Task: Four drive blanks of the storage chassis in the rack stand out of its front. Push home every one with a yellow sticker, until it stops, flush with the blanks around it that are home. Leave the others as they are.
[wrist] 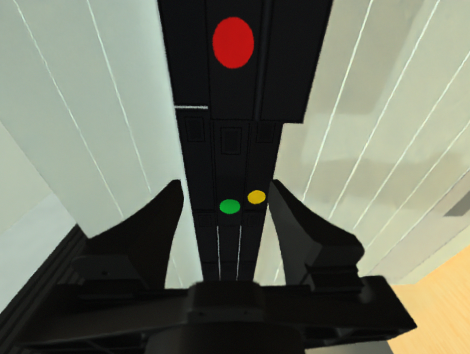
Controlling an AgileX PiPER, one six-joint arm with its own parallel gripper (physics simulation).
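My gripper [226, 189] is open, its two dark fingers apart, with nothing between their tips. Beyond and between the fingertips is the black column of drive blanks. The blank with a yellow sticker [256, 197] is at the column's right, its sticker close beside the right fingertip in the view. The blank with a green sticker [230, 206] is directly left of it. Higher up is a blank with a red sticker [233, 42]. To its right a black blank [290, 65] reaches out past the column's right edge at its lower end. How far the yellow one stands out is hard to tell.
Pale panels with thin light seams flank the black column, one on the left [120, 65] and one on the right [330, 165]. A dark ribbed part [37, 272] is at lower left. A wooden surface [440, 300] shows at lower right.
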